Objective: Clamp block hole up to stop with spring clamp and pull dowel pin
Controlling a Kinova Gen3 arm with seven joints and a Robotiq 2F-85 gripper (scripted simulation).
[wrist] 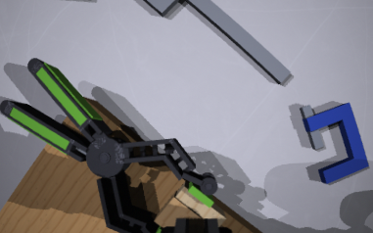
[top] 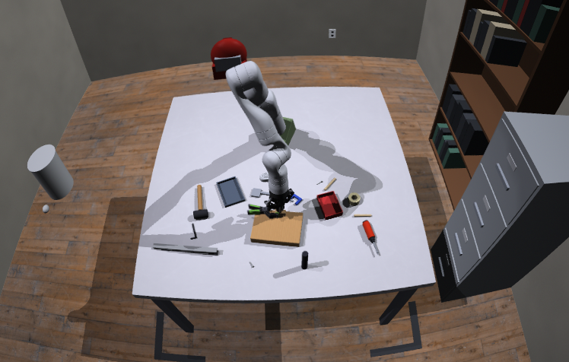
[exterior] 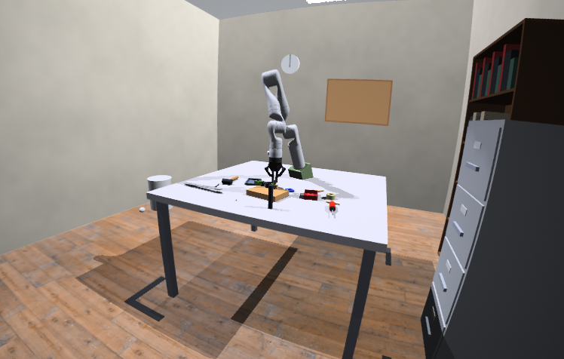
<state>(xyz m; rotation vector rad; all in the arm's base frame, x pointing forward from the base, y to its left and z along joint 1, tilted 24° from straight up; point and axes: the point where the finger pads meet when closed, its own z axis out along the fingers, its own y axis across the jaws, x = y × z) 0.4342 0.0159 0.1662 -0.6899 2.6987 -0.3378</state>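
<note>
The round dowel pin is 20 mm below my hand. Also, from my hand: grey t-shaped tool: 130 mm behind, 80 mm below, 70 mm to the right; wooden bench board: 60 mm below, 50 mm ahead, 20 mm to the right; wooden block: 40 mm below.
</note>
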